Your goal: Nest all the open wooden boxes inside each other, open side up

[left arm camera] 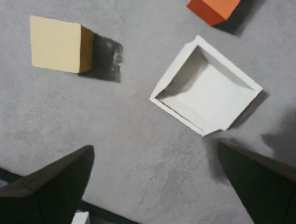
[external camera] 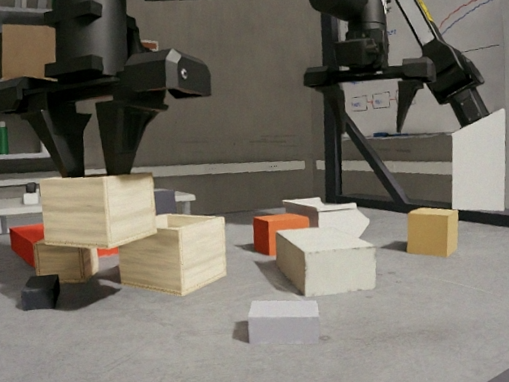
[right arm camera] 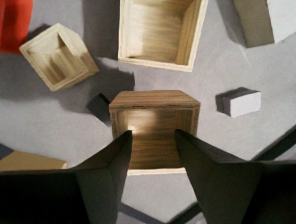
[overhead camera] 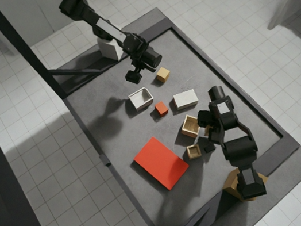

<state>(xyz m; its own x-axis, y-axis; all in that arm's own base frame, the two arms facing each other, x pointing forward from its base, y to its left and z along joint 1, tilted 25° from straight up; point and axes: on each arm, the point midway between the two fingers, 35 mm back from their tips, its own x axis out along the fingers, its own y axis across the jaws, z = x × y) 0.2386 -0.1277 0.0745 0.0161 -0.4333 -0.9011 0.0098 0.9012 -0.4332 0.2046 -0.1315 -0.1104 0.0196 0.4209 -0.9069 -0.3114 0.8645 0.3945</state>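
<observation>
Now: right hand 5 cm above the medium wooden box. Also, from my right hand: dark block (5 cm behind, 5 cm to the right, 12 cm below); small wooden box (12 cm behind, 1 cm to the right, 12 cm below); large wooden box (5 cm behind, 8 cm to the left, 11 cm below).
</observation>
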